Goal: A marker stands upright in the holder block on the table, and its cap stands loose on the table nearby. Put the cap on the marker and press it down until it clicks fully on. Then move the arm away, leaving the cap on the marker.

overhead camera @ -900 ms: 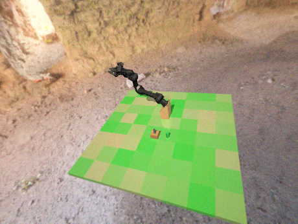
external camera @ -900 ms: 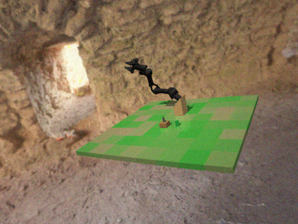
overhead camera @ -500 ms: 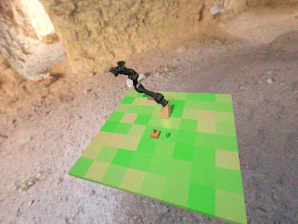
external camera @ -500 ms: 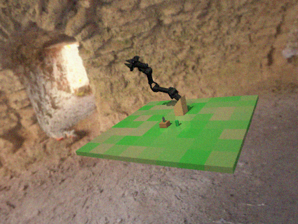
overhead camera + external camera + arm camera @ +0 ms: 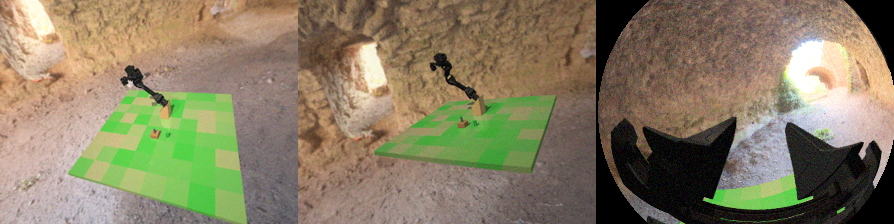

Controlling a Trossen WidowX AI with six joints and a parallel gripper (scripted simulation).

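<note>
Right now the green cap is 580 mm below my gripper tip, 270 mm to the left of it and 20 mm behind it. Also, from my gripper tip: holder block: 590 mm below, 150 mm to the left, 10 mm behind.
</note>
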